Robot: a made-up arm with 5 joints.
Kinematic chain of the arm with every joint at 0, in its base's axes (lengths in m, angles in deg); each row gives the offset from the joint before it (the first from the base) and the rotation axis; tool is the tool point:
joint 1: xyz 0 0 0.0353 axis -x
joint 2: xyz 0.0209 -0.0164 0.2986 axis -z
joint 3: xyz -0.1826 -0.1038 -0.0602 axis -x
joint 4: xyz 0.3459 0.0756 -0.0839 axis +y
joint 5: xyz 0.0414 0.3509 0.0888 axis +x
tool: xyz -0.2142 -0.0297 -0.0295
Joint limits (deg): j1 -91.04..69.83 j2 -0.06..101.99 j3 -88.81..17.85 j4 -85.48..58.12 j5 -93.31..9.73
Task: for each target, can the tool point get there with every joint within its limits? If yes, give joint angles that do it. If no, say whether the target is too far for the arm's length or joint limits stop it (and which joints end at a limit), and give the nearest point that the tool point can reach.
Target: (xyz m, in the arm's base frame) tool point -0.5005 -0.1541 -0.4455
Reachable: no: joint limits stop it (at a limit: joint 1, joint 2, joint 3, joint 5) | nearest point -0.0109 0.0351 -0.1747 | short by 0.591 m
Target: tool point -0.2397 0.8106 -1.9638
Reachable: no: too far | nearest point 0.0504 0.3114 -0.2205 | short by 1.836 m
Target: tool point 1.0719 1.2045 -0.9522
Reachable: no: too far | nearest point 0.2423 0.4500 -0.0868 | short by 1.417 m
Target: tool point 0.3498 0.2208 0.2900
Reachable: yes | joints 36.33 77.03 -42.70 -71.89 -35.65
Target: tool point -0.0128 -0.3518 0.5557
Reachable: yes | joints -32.23 80.79 -80.51 6.29 -2.32
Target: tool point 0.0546 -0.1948 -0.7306
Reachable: no: joint limits stop it (at a limit: joint 1, joint 2, joint 4, joint 5) | nearest point 0.1158 0.0090 -0.2115 | short by 0.561 m
